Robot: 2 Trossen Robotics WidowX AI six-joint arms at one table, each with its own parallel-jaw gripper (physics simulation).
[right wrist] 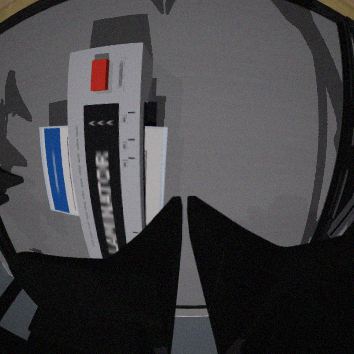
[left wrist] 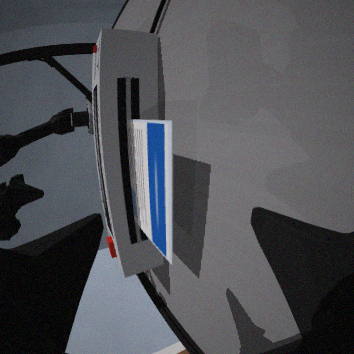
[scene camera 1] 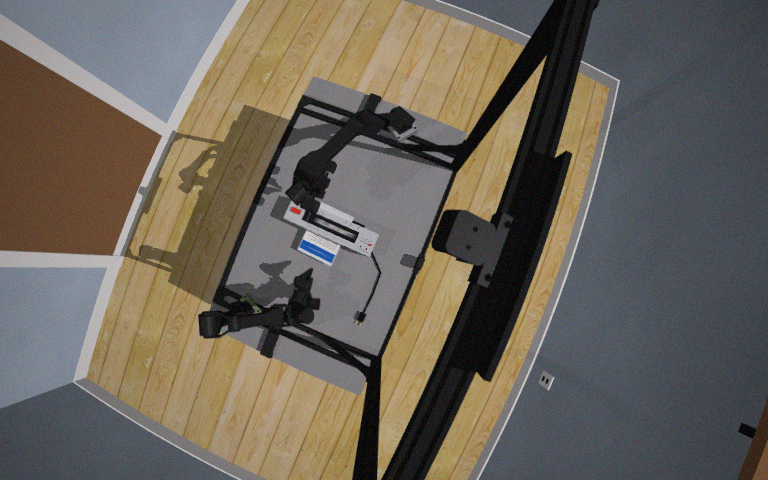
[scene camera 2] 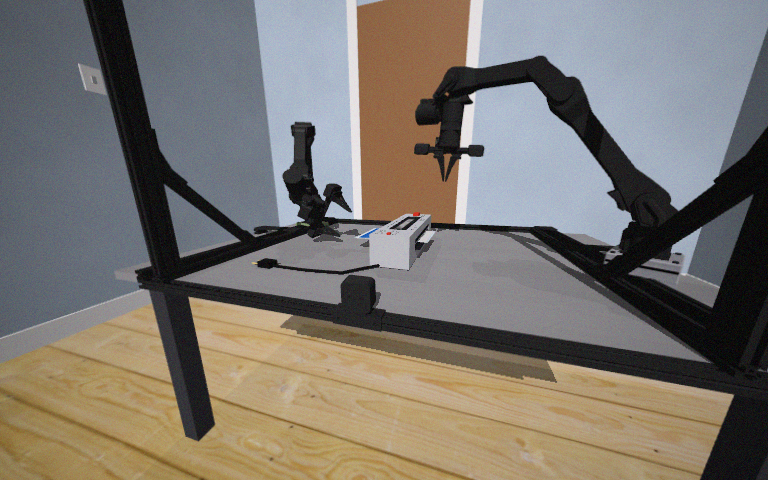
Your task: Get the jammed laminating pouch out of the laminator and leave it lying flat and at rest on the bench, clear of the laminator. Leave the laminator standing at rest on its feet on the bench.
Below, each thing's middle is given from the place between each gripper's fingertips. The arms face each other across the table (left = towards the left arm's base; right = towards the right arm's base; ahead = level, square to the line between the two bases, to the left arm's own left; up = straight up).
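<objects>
Blue-and-white pouch [scene camera 1: 321,248]: my right hand 110 mm to the right of it, 80 mm past it, 160 mm above it.
From my left hand, the blue-and-white pouch: 70 mm ahead, 150 mm to the right, 30 mm below.
</objects>
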